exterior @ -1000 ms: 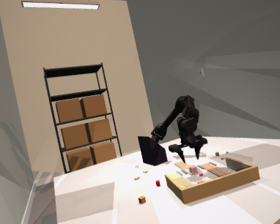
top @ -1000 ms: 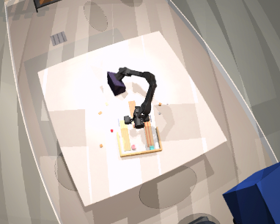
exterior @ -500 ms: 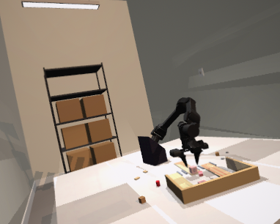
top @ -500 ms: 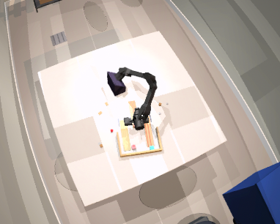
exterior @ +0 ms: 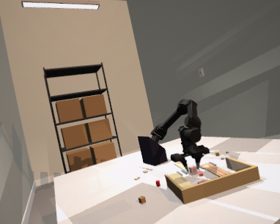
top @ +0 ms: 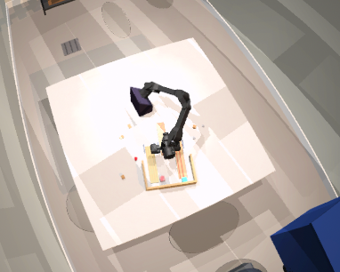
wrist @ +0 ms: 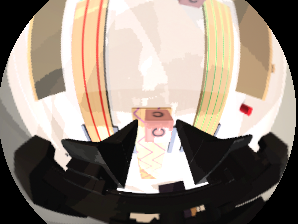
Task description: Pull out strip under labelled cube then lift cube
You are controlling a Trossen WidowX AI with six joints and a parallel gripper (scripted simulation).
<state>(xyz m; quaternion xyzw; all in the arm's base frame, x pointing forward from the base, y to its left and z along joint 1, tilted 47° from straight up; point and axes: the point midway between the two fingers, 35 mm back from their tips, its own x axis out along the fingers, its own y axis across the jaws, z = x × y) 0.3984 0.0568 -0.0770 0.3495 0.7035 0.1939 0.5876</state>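
Now: gripper tip 10 cm past the zigzag strip, 3 cm to the right of it and 1 cm above it. Also, from my gripper tip: pink cube: 17 cm ahead, 10 cm to the right, 5 cm above.
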